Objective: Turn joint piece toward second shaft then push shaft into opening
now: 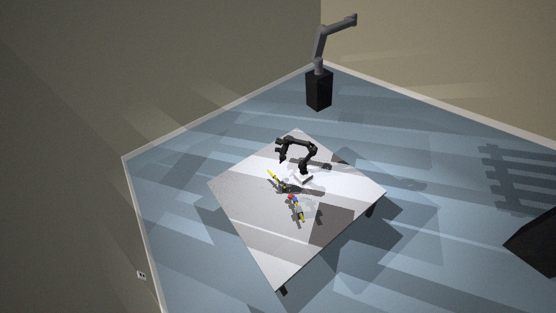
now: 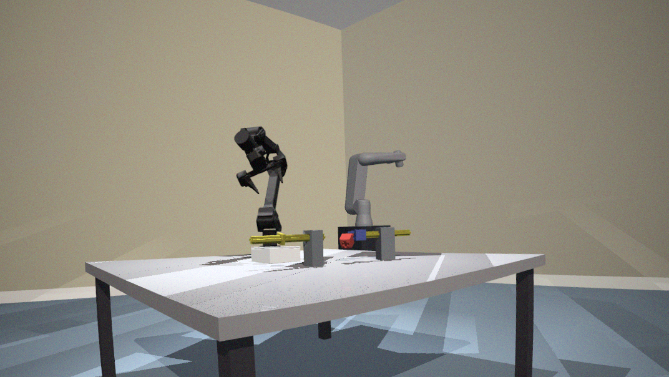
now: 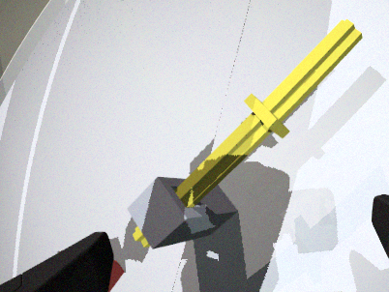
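The red square joint piece is 7 cm ahead of my gripper tip, 28 cm to the left of it and 19 cm below it.
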